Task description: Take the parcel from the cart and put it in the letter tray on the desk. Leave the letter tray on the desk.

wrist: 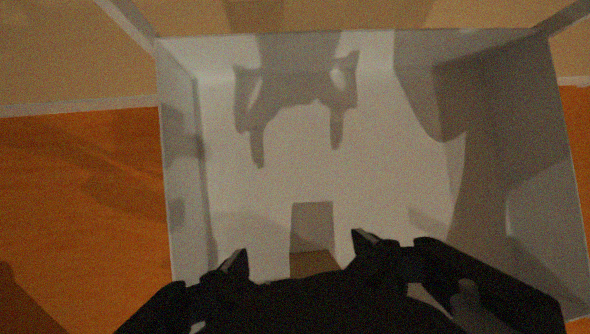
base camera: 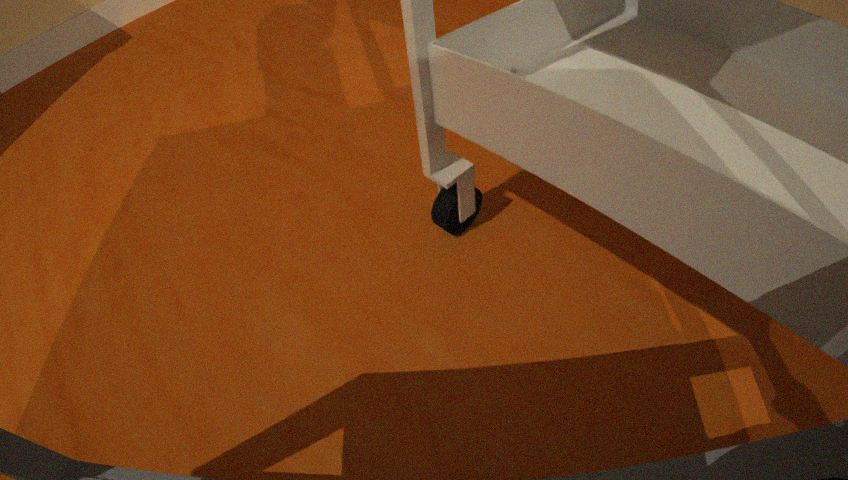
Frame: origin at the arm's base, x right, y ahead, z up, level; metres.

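Seen in the pictures: gripper, fingertip midpoint: [wrist: 300, 250].
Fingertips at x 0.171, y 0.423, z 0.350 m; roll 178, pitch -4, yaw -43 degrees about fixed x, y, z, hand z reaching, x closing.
Offsets run from my fingertips to a thing's middle. "spot": to the spot under its first point. Level surfaces: height alone.
The parcel {dx -0.049, dy -0.066, dz -0.054 m} [wrist: 314, 265] is a small brown box on the floor of the cart's white tray, at the bottom middle of the wrist view; its lower part is hidden behind my gripper. My gripper [wrist: 300, 250] is open, with nothing between its fingers, and the parcel shows between and below the fingertips in the picture. The white cart [base camera: 571, 142] [wrist: 181, 200] has a tray with raised walls. The parcel does not show in the base camera view. The desk and the letter tray do not show in either view.
A cart leg {spot: dx -0.176, dy -0.017, dz -0.581 m} [base camera: 422, 89] ends in a black caster wheel {spot: dx -0.158, dy -0.019, dz -0.712 m} [base camera: 456, 211] on the orange floor {dz -0.747 m} [base camera: 267, 267] [wrist: 90, 200]. A tan wall [wrist: 65, 55] with a pale skirting board stands behind the cart. Shadows of the arm and gripper fall across the cart's tray.
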